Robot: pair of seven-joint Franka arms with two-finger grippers.
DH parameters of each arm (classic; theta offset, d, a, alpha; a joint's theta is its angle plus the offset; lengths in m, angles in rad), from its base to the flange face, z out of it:
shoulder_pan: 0 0.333 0 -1.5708
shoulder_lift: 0 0 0 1.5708
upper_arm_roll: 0 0.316 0.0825 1.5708
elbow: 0 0 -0.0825 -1.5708
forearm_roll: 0 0.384 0 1.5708
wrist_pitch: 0 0 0.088 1.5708
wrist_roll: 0 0.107 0 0
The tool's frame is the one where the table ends.
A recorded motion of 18 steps. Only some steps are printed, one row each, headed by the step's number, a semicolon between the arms.
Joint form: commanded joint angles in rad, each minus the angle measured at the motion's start. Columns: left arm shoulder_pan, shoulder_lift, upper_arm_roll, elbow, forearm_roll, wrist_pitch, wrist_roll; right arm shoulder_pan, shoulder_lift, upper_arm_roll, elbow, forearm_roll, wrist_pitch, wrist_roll.
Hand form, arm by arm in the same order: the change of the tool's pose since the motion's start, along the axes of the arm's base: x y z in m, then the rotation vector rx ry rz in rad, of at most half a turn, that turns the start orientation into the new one. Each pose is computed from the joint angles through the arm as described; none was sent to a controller.
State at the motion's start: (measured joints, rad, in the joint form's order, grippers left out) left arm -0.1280 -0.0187 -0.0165 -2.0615 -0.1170 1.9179 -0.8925; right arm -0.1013 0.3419 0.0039 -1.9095 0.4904 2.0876 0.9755
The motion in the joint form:
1: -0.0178 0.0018 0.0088 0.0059 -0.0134 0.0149 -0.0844; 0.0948 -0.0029 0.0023 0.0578 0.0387 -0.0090 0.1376
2: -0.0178 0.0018 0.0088 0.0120 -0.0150 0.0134 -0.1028; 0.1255 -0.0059 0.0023 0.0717 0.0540 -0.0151 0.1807
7: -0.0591 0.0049 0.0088 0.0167 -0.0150 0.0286 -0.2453; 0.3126 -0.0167 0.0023 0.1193 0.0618 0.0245 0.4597
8: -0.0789 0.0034 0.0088 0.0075 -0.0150 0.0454 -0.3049; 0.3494 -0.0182 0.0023 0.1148 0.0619 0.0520 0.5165
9: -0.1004 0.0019 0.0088 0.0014 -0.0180 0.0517 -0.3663; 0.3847 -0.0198 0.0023 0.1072 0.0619 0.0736 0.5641
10: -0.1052 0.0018 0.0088 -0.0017 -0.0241 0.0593 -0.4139; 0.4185 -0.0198 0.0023 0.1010 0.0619 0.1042 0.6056
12: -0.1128 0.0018 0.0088 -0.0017 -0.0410 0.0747 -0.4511; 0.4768 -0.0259 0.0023 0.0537 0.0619 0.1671 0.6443
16: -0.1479 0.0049 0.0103 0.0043 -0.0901 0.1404 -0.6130; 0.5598 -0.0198 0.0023 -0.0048 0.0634 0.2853 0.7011
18: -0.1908 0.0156 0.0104 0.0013 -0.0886 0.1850 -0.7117; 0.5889 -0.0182 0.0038 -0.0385 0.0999 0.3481 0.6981
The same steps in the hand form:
1: 0.0023 -0.0059 0.0029 -0.0032 -0.0088 0.0820; 0.0164 0.0611 0.0270 0.0247 0.0048 -0.0471
2: 0.0034 -0.0062 0.0056 -0.0032 -0.0112 0.1007; 0.0185 0.0814 0.0350 0.0372 0.0129 -0.0612
7: 0.0023 -0.0282 0.0073 0.0108 -0.0135 0.2020; 0.0148 0.1978 0.0662 0.0323 0.0458 -0.1449
8: -0.0002 -0.0383 0.0052 0.0158 -0.0166 0.2431; 0.0104 0.2191 0.0670 0.0284 0.0493 -0.1713
9: -0.0037 -0.0495 0.0037 0.0201 -0.0114 0.2844; 0.0042 0.2394 0.0661 0.0244 0.0566 -0.1883
10: -0.0042 -0.0522 0.0030 0.0194 -0.0089 0.3304; -0.0011 0.2583 0.0656 0.0221 0.0533 -0.2054
12: -0.0037 -0.0574 0.0043 0.0045 -0.0132 0.3695; -0.0188 0.2870 0.0525 0.0090 0.0511 -0.2098
16: -0.0006 -0.0784 0.0114 -0.0453 -0.0343 0.5290; -0.0422 0.3251 0.0315 -0.0057 0.0261 -0.2295
18: -0.0028 -0.1011 0.0081 -0.0496 -0.0471 0.5904; -0.0527 0.3363 0.0207 0.0105 0.0146 -0.2455

